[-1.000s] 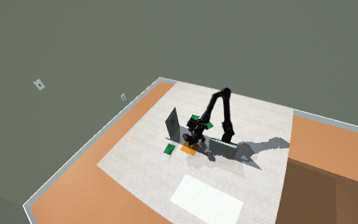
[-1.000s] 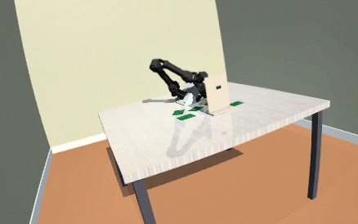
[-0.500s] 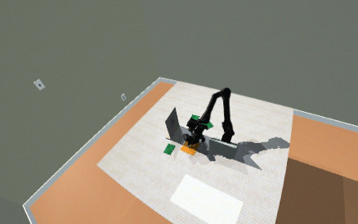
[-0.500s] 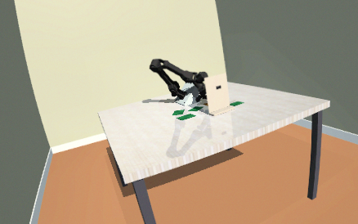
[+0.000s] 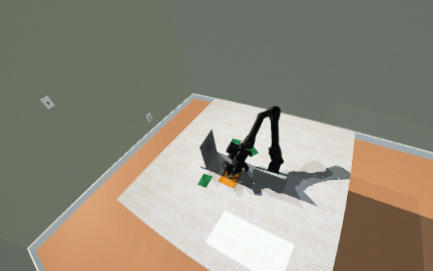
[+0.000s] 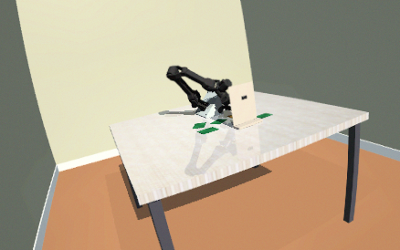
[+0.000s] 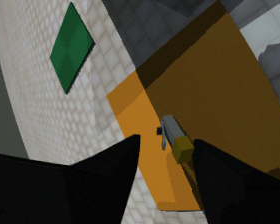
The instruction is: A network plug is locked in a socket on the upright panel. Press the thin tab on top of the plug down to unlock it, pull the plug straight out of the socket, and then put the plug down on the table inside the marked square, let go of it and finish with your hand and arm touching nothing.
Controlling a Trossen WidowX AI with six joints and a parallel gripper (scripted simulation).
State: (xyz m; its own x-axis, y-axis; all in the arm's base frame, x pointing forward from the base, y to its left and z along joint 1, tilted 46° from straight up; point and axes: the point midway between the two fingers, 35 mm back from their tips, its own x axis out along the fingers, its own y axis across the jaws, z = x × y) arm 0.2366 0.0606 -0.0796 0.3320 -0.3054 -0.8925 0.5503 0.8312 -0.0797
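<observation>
My gripper tip is 10 mm above the plug. The rest, counted from my gripper tip: orange marked square: 20 mm below; upright panel: 190 mm ahead, 70 mm to the right, 80 mm above.
</observation>
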